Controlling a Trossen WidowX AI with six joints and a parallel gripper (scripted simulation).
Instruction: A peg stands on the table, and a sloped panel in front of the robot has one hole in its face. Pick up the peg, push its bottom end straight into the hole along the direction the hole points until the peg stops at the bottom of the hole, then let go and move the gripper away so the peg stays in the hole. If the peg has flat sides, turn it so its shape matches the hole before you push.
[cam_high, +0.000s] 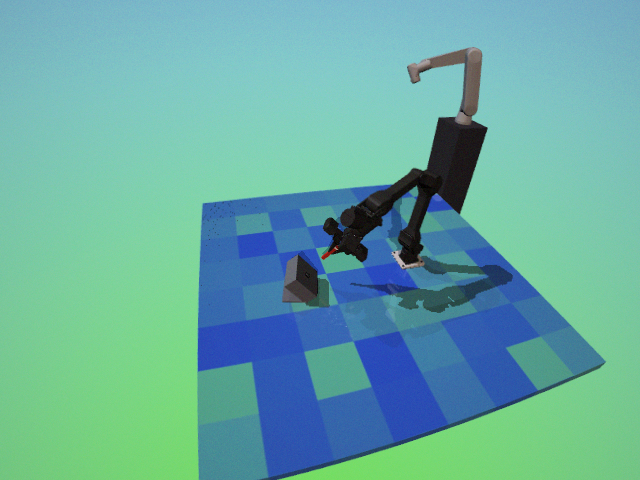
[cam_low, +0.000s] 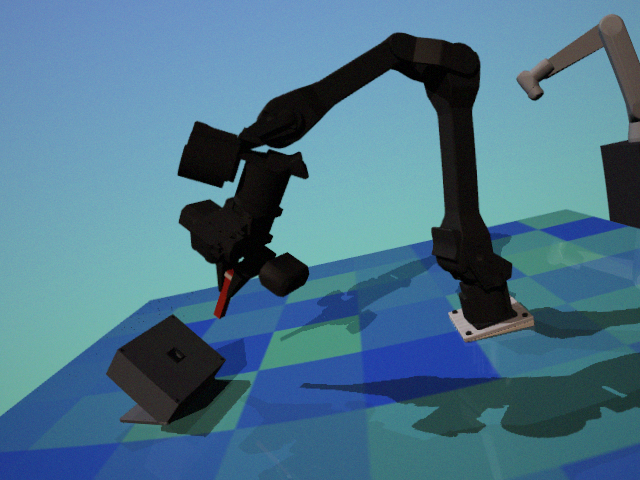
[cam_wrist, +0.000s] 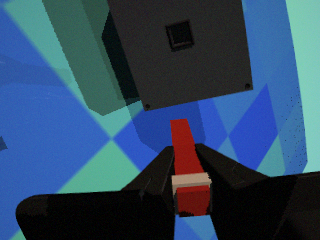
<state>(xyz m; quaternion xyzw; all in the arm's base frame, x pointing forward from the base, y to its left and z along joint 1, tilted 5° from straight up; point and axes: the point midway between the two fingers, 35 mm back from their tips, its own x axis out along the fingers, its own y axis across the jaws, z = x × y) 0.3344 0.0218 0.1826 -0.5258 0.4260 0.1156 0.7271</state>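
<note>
My gripper tip is 110 mm short of the dark sloped panel, 20 mm to the right of it and 80 mm above it. Round my gripper tip: square-sided peg 10 mm behind, 10 mm above.
</note>
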